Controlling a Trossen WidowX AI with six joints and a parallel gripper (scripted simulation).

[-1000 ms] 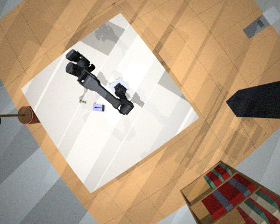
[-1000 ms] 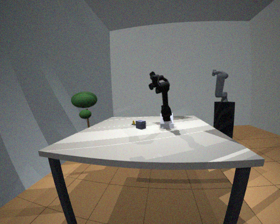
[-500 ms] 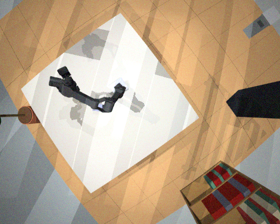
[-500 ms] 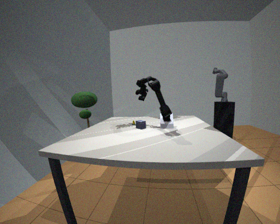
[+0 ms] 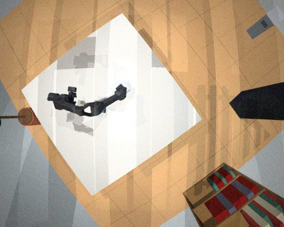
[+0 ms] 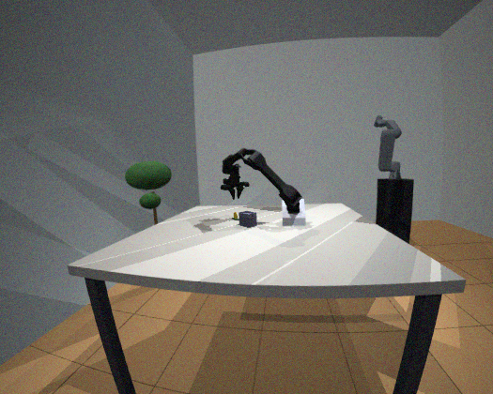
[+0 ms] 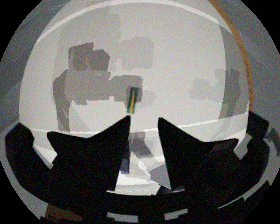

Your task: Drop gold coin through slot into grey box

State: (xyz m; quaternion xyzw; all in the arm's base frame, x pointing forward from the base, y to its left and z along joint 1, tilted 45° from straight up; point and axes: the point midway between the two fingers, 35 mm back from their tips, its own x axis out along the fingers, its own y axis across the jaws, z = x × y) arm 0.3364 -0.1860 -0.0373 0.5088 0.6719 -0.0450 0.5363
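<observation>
The gold coin lies 11 cm below my gripper tip, 2 cm to the left of it and 1 cm ahead of it.
</observation>
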